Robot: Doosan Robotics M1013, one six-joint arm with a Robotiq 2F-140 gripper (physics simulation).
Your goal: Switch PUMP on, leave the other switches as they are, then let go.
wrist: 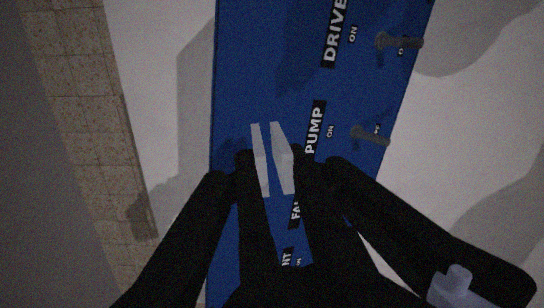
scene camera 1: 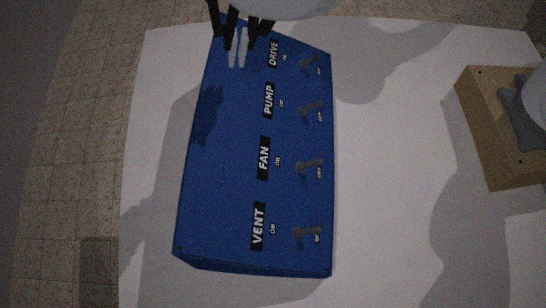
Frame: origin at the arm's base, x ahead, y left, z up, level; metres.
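Seen in the pictures: gripper, between the fingertips: point(wrist: 265, 138) point(scene camera 1: 235, 60); arm's base, origin of its link: point(scene camera 1: 533, 120).
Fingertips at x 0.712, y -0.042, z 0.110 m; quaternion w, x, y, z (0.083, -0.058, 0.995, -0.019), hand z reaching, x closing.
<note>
Pixels of each thing's top centre, then the offset from my fingertips to it. Level surfaces: height alone.
- PUMP lever, centre of its top: point(wrist: 377, 142) point(scene camera 1: 313, 100) dz -0.087, dx -0.138, dy +0.026 m
- DRIVE lever, centre of its top: point(wrist: 409, 41) point(scene camera 1: 313, 53) dz -0.087, dx -0.149, dy -0.094 m
- FAN lever, centre of its top: point(scene camera 1: 312, 159) dz -0.087, dx -0.127, dy +0.145 m
- VENT lever, centre of its top: point(scene camera 1: 310, 228) dz -0.087, dx -0.117, dy +0.265 m
- PUMP label, centre of its top: point(wrist: 314, 132) point(scene camera 1: 268, 98) dz -0.089, dx -0.056, dy +0.018 m
- white table top, height of its surface: dz -0.218 m
A blue switch panel point(scene camera 1: 225, 175) point(wrist: 245, 65) bears a row of four labelled grey levers. The PUMP lever point(scene camera 1: 312, 108) point(wrist: 371, 135) leans to its OFF side, away from the ON mark. The DRIVE lever point(scene camera 1: 311, 61) point(wrist: 400, 41), the FAN lever point(scene camera 1: 310, 165) and the VENT lever point(scene camera 1: 307, 231) lean to OFF too. My gripper point(scene camera 1: 237, 65) point(wrist: 265, 138) is shut but for a narrow gap with nothing in it. In the wrist view its pale fingertips are over the panel, left of the PUMP label point(wrist: 314, 127) and apart from the PUMP lever. Their exact height is unclear.
The panel lies on a white table top point(scene camera 1: 385, 155) point(wrist: 150, 45). A wooden box point(scene camera 1: 477, 125) with a grey part on it stands at the right in the scene view. Tiled floor point(scene camera 1: 55, 130) point(wrist: 82, 115) shows beyond the table's left edge.
</note>
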